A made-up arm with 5 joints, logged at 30 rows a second.
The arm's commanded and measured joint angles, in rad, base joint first. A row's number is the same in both.
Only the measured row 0 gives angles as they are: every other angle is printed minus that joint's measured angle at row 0.
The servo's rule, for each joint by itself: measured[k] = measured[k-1] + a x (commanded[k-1-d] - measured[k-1]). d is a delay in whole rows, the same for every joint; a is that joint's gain. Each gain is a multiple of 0.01, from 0.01 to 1. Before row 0 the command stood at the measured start. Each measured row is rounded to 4 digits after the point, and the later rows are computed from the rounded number. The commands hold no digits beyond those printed.
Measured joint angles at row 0:
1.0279 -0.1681 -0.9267 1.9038 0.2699
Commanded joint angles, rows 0 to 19:
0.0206 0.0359 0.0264 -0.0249 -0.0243
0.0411 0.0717 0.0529 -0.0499 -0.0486
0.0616 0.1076 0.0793 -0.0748 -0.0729
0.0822 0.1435 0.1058 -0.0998 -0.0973
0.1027 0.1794 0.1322 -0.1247 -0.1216
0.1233 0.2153 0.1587 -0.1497 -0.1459
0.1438 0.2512 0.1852 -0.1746 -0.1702
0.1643 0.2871 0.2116 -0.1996 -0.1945
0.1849 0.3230 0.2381 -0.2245 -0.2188
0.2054 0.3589 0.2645 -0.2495 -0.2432
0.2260 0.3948 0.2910 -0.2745 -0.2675
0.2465 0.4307 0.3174 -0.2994 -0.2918
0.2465 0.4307 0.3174 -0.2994 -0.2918
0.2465 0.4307 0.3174 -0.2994 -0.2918
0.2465 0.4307 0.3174 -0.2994 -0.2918
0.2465 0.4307 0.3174 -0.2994 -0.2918
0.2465 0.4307 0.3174 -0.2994 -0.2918
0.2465 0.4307 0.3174 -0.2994 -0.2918
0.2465 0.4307 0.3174 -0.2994 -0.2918
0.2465 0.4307 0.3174 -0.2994 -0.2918
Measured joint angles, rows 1 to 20:
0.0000 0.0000 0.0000 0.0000 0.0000
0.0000 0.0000 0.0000 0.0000 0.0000
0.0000 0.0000 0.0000 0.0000 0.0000
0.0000 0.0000 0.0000 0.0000 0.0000
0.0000 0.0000 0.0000 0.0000 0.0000
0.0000 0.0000 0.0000 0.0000 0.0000
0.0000 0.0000 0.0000 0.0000 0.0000
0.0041 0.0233 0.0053 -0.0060 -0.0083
0.0115 0.0548 0.0148 -0.0165 -0.0220
0.0215 0.0891 0.0277 -0.0305 -0.0393
0.0336 0.1245 0.0433 -0.0471 -0.0590
0.0474 0.1602 0.0611 -0.0657 -0.0803
0.0626 0.1960 0.0806 -0.0859 -0.1026
0.0788 0.2319 0.1015 -0.1072 -0.1256
0.0959 0.2678 0.1235 -0.1294 -0.1490
0.1137 0.3037 0.1464 -0.1522 -0.1727
0.1320 0.3396 0.1700 -0.1756 -0.1967
0.1508 0.3755 0.1942 -0.1993 -0.2208
0.1699 0.4114 0.2188 -0.2233 -0.2449
0.1852 0.4239 0.2385 -0.2416 -0.2608
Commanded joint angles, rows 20 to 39:
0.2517 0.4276 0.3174 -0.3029 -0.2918
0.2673 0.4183 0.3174 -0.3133 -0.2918
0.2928 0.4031 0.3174 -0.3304 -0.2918
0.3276 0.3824 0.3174 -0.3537 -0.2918
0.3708 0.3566 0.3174 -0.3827 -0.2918
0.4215 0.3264 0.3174 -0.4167 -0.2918
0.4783 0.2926 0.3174 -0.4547 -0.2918
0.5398 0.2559 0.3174 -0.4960 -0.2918
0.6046 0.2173 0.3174 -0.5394 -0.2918
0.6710 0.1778 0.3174 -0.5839 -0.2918
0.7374 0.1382 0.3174 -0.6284 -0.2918
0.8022 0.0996 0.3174 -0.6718 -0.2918
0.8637 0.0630 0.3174 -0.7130 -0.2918
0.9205 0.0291 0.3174 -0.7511 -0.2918
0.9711 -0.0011 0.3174 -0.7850 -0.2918
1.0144 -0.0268 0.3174 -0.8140 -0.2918
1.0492 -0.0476 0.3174 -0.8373 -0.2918
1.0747 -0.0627 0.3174 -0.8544 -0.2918
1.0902 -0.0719 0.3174 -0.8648 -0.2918
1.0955 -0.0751 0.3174 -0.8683 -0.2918
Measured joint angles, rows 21 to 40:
0.1975 0.4283 0.2543 -0.2555 -0.2713
0.2073 0.4299 0.2669 -0.2660 -0.2783
0.2151 0.4304 0.2770 -0.2740 -0.2829
0.2214 0.4306 0.2851 -0.2801 -0.2859
0.2264 0.4307 0.2916 -0.2847 -0.2879
0.2304 0.4307 0.2968 -0.2882 -0.2892
0.2336 0.4307 0.3009 -0.2909 -0.2901
0.2372 0.4287 0.3042 -0.2938 -0.2907
0.2432 0.4219 0.3068 -0.2985 -0.2911
0.2531 0.4097 0.3089 -0.3062 -0.2913
0.2680 0.3920 0.3106 -0.3176 -0.2915
0.2886 0.3690 0.3120 -0.3332 -0.2916
0.3152 0.3413 0.3131 -0.3532 -0.2917
0.3478 0.3096 0.3140 -0.3776 -0.2917
0.3862 0.2747 0.3147 -0.4060 -0.2917
0.4299 0.2374 0.3152 -0.4380 -0.2917
0.4781 0.1987 0.3156 -0.4730 -0.2917
0.5300 0.1594 0.3160 -0.5103 -0.2917
0.5844 0.1205 0.3163 -0.5491 -0.2917
0.6403 0.0831 0.3165 -0.5884 -0.2917

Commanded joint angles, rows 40 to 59:
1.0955 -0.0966 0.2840 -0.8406 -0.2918
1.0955 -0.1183 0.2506 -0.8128 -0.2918
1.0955 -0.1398 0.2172 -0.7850 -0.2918
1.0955 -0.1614 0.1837 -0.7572 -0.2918
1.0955 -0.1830 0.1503 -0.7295 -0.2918
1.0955 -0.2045 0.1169 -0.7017 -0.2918
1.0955 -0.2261 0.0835 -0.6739 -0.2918
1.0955 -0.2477 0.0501 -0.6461 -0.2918
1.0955 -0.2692 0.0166 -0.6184 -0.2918
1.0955 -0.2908 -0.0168 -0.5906 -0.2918
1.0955 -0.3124 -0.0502 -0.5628 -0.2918
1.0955 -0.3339 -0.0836 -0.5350 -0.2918
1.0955 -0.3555 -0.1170 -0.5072 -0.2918
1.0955 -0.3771 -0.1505 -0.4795 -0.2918
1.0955 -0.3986 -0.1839 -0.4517 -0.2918
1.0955 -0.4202 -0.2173 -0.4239 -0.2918
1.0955 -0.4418 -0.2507 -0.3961 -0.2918
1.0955 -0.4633 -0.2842 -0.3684 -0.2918
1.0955 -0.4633 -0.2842 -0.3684 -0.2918
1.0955 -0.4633 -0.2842 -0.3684 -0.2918
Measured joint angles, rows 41 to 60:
0.6963 0.0480 0.3167 -0.6274 -0.2917
0.7513 0.0161 0.3168 -0.6652 -0.2917
0.8039 -0.0118 0.3169 -0.7009 -0.2917
0.8530 -0.0351 0.3170 -0.7336 -0.2917
0.8973 -0.0530 0.3171 -0.7626 -0.2917
0.9359 -0.0653 0.3172 -0.7871 -0.2917
0.9678 -0.0717 0.3172 -0.8066 -0.2917
0.9933 -0.0879 0.3106 -0.8148 -0.2917
1.0137 -0.1077 0.2986 -0.8143 -0.2917
1.0301 -0.1286 0.2823 -0.8073 -0.2917
1.0432 -0.1499 0.2626 -0.7953 -0.2917
1.0537 -0.1714 0.2401 -0.7795 -0.2917
1.0621 -0.1929 0.2155 -0.7608 -0.2917
1.0688 -0.2145 0.1891 -0.7399 -0.2917
1.0741 -0.2361 0.1613 -0.7174 -0.2917
1.0784 -0.2576 0.1324 -0.6936 -0.2917
1.0818 -0.2792 0.1026 -0.6689 -0.2917
1.0845 -0.3008 0.0720 -0.6434 -0.2917
1.0867 -0.3223 0.0409 -0.6174 -0.2917
1.0885 -0.3439 0.0093 -0.5910 -0.2917

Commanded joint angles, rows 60 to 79:
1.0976 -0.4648 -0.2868 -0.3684 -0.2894
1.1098 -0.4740 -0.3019 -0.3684 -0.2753
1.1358 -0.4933 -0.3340 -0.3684 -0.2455
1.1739 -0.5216 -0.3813 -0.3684 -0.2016
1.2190 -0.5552 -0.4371 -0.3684 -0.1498
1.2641 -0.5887 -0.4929 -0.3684 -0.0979
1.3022 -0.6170 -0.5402 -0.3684 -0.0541
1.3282 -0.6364 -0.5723 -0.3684 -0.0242
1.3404 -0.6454 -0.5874 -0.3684 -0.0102
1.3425 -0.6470 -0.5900 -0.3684 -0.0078
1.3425 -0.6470 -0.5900 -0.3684 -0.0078
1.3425 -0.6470 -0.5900 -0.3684 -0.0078
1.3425 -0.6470 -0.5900 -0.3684 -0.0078
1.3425 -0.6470 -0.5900 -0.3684 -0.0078
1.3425 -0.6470 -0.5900 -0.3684 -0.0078
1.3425 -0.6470 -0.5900 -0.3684 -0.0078
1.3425 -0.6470 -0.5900 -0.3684 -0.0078
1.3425 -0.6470 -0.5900 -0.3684 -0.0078
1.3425 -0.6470 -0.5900 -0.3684 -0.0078
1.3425 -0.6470 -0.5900 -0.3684 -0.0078
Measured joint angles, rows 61 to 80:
1.0899 -0.3655 -0.0227 -0.5642 -0.2917
1.0910 -0.3870 -0.0549 -0.5372 -0.2917
1.0919 -0.4086 -0.0874 -0.5100 -0.2917
1.0926 -0.4302 -0.1201 -0.4827 -0.2917
1.0932 -0.4517 -0.1529 -0.4553 -0.2917
1.0937 -0.4592 -0.1792 -0.4344 -0.2917
1.0941 -0.4619 -0.2002 -0.4186 -0.2917
1.0948 -0.4638 -0.2175 -0.4066 -0.2909
1.0978 -0.4704 -0.2344 -0.3974 -0.2856
1.1054 -0.4853 -0.2543 -0.3904 -0.2720
1.1191 -0.5089 -0.2797 -0.3851 -0.2481
1.1391 -0.5390 -0.3112 -0.3811 -0.2147
1.1641 -0.5713 -0.3475 -0.3781 -0.1750
1.1917 -0.6010 -0.3860 -0.3758 -0.1339
1.2190 -0.6240 -0.4233 -0.3740 -0.0966
1.2433 -0.6379 -0.4561 -0.3727 -0.0672
1.2631 -0.6438 -0.4829 -0.3717 -0.0470
1.2790 -0.6459 -0.5043 -0.3709 -0.0337
1.2917 -0.6466 -0.5214 -0.3703 -0.0249
1.3019 -0.6469 -0.5351 -0.3698 -0.0191

